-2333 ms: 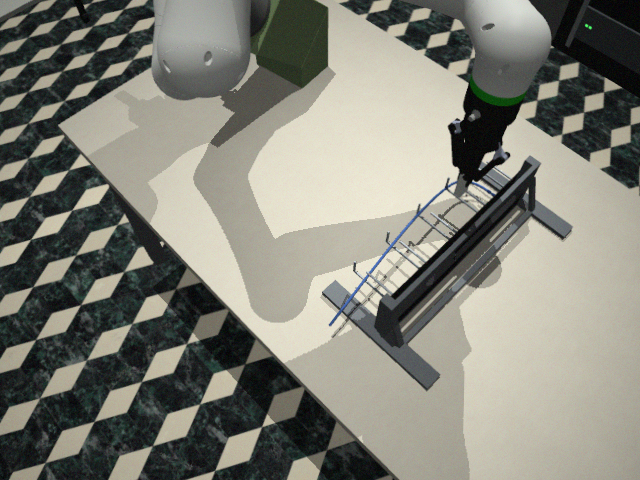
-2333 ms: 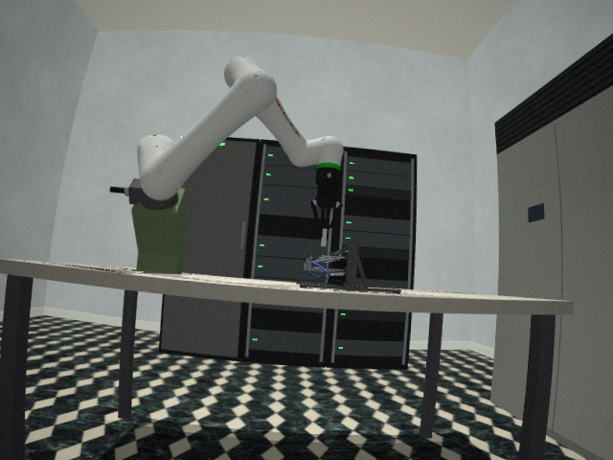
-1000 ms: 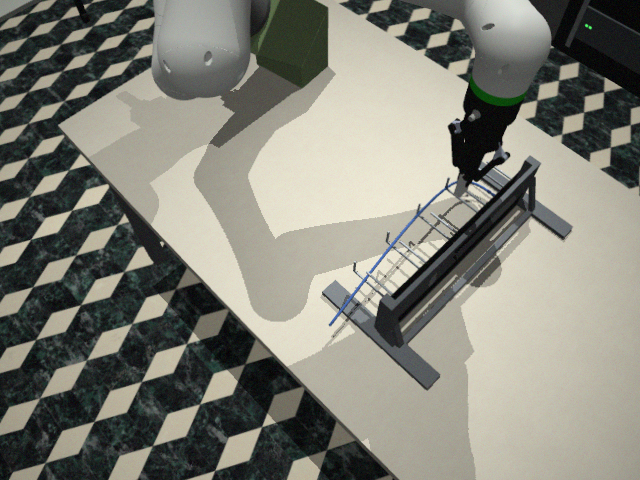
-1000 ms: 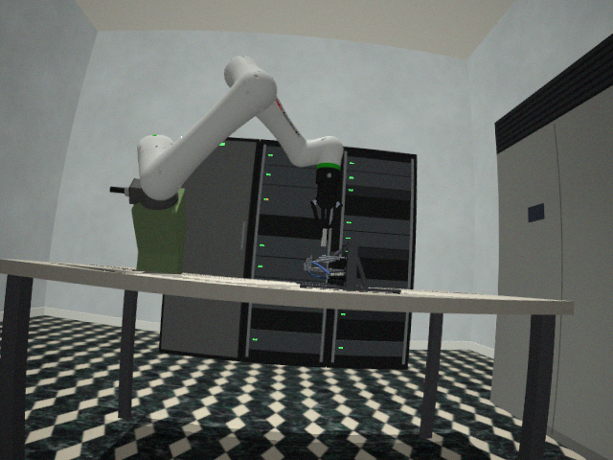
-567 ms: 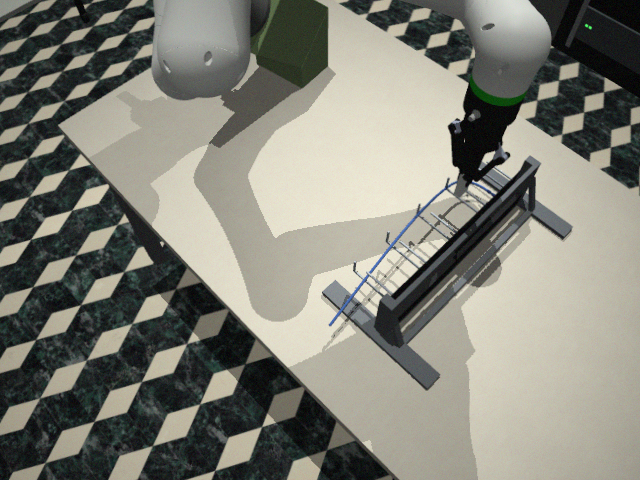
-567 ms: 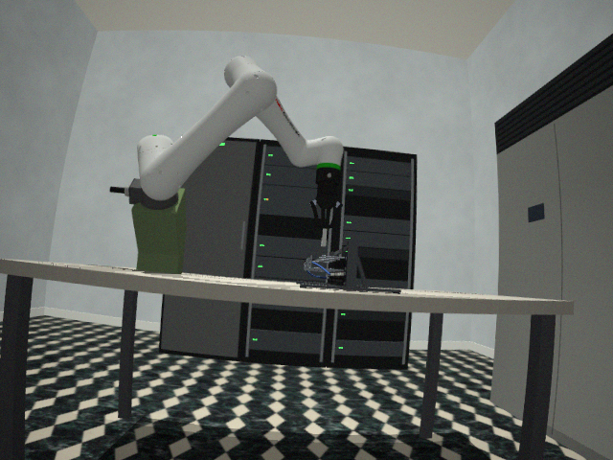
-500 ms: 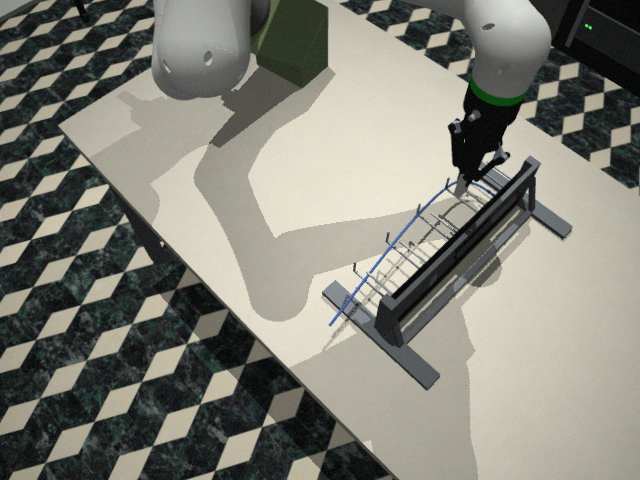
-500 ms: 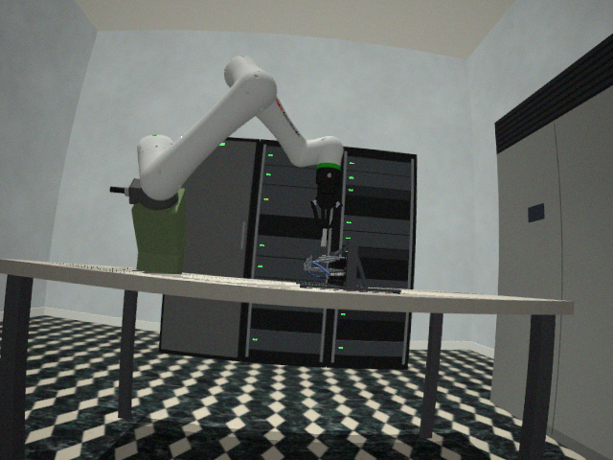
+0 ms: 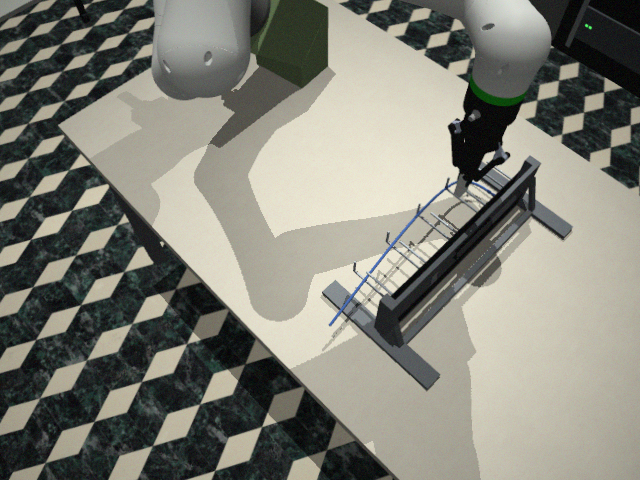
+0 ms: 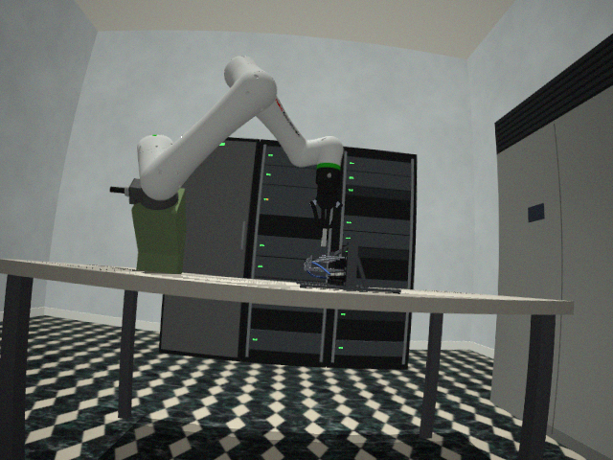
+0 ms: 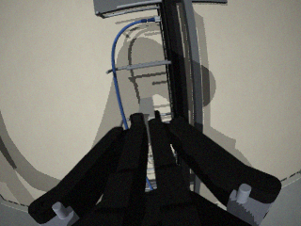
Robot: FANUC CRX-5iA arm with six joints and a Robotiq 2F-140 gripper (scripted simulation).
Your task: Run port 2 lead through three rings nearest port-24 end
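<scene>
Now: the dark grey rack 110 mm below my hand, 60 mm to the right of it and 50 mm ahead of it.
</scene>
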